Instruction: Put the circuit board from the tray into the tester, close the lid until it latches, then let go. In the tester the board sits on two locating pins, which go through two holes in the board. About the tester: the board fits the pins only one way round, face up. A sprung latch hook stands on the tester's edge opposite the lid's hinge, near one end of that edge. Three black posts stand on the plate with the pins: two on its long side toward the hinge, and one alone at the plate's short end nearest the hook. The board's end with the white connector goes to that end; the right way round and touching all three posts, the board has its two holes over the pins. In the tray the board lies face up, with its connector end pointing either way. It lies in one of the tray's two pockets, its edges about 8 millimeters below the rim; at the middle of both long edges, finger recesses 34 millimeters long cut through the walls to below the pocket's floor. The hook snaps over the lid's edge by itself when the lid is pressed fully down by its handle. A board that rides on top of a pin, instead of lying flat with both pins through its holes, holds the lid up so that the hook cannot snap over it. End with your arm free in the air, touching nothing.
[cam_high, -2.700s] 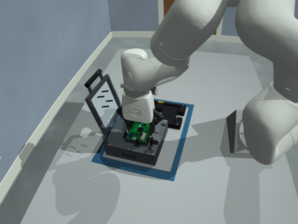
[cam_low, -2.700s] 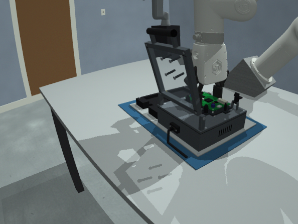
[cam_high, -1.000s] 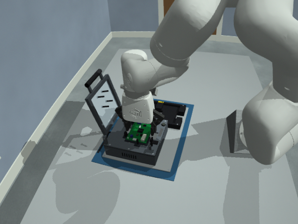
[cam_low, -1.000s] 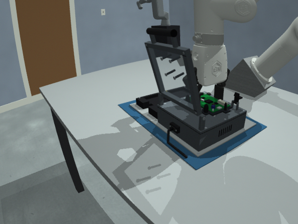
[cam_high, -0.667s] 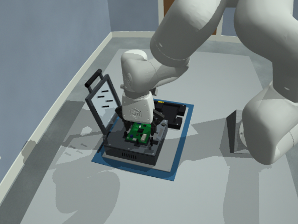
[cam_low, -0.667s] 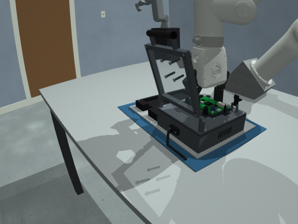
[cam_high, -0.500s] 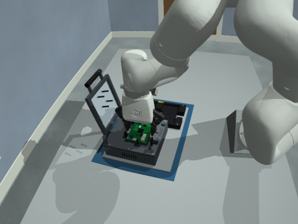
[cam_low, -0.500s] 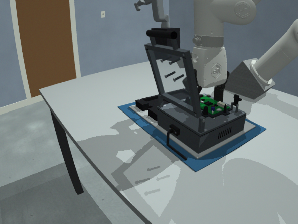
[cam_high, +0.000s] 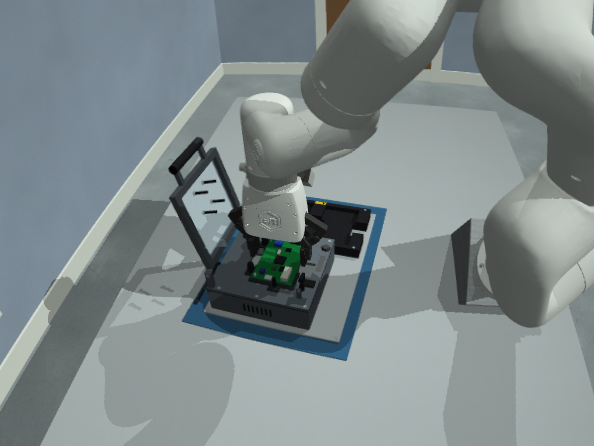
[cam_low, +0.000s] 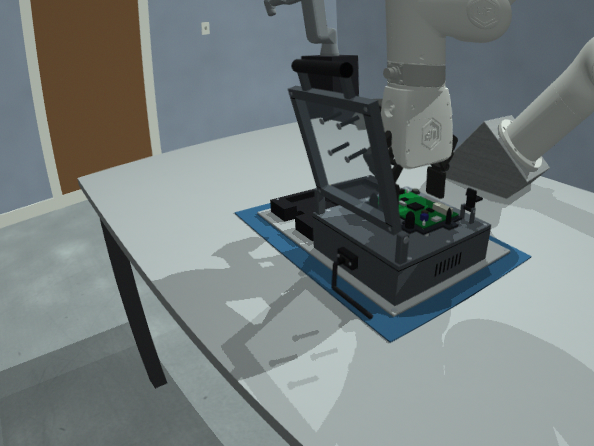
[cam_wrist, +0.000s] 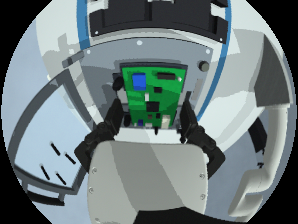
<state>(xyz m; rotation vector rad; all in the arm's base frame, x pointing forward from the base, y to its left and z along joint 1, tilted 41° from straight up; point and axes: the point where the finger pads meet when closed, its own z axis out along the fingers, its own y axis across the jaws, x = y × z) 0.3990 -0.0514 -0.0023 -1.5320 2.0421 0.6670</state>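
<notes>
The green circuit board lies 1 cm below my hand. From my hand the other things lie so: pin plate (2 cm below, 1 cm to the left, 1 cm ahead); lid (12 cm ahead, 10 cm above, 3 cm to the right); latch hook (7 cm to the left, 5 cm behind).
</notes>
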